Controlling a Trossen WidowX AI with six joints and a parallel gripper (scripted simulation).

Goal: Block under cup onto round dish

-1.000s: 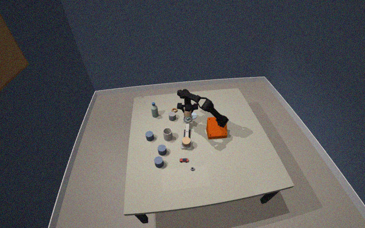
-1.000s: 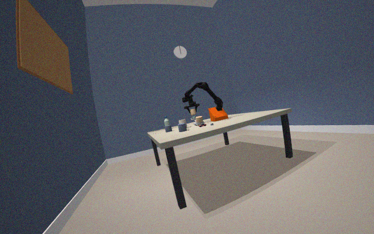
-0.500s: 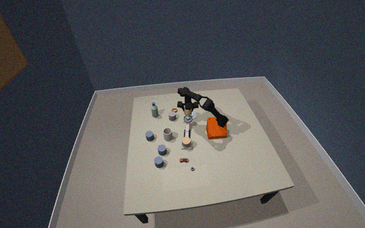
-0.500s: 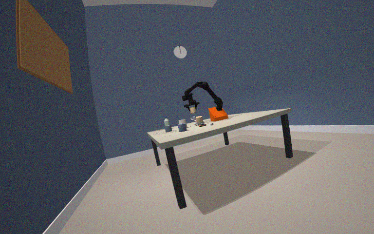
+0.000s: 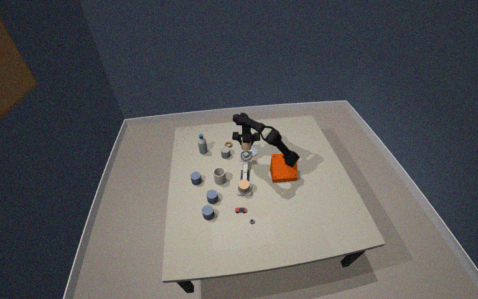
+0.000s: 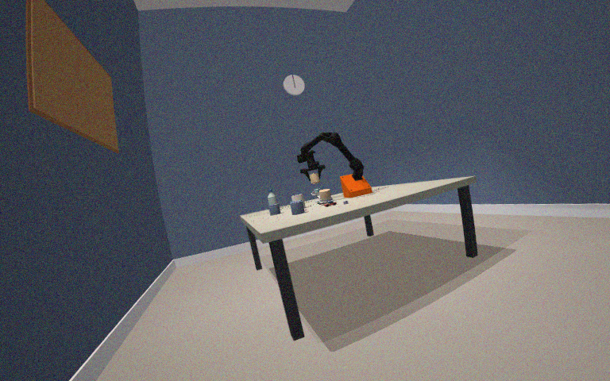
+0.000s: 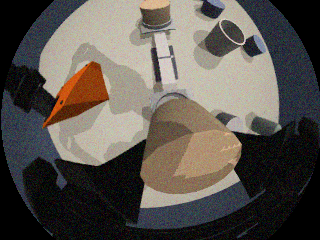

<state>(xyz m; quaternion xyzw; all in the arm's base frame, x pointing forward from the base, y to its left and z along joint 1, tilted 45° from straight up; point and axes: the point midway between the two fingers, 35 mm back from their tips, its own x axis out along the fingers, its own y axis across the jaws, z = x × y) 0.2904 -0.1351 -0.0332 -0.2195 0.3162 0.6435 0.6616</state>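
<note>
The tan cup is 20 mm to the right of my gripper tip and 10 mm above it. The rest, counted from my gripper tip: pale blue round dish: 170 mm below, 100 mm to the right, 50 mm behind; pale green block: 80 mm below, 10 mm to the left; grey cylinder: 140 mm ahead, 130 mm below, 60 mm to the right.
</note>
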